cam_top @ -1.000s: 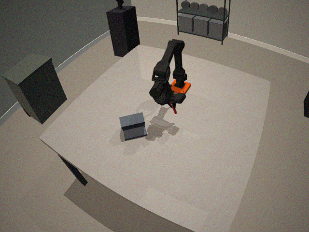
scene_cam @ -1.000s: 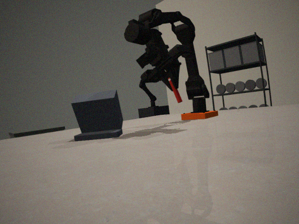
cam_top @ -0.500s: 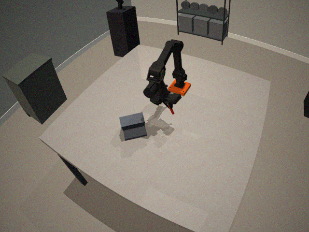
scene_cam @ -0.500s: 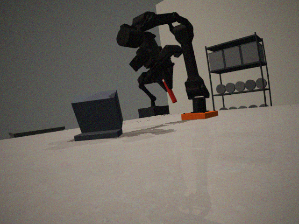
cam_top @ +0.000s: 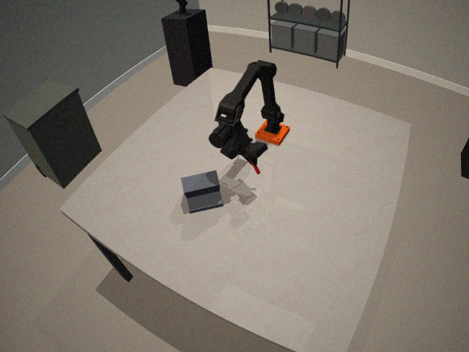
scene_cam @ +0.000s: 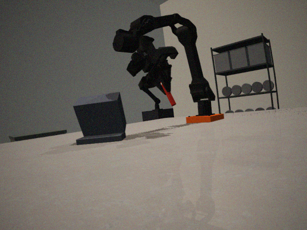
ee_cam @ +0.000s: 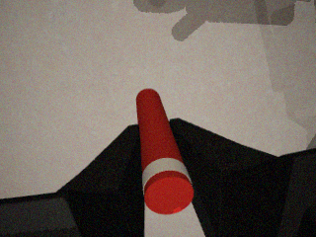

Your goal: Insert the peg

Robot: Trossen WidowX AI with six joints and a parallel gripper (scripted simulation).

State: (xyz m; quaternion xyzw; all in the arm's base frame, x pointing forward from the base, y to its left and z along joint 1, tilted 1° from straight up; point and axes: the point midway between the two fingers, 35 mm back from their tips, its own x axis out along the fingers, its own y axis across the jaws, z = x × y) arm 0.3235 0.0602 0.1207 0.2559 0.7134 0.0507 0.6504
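Right now my gripper tip is 140 mm short of the grey sloped panel, 150 mm to the left of it and 40 mm above it. Round my gripper tip: round red peg: 10 mm to the right, 20 mm above.
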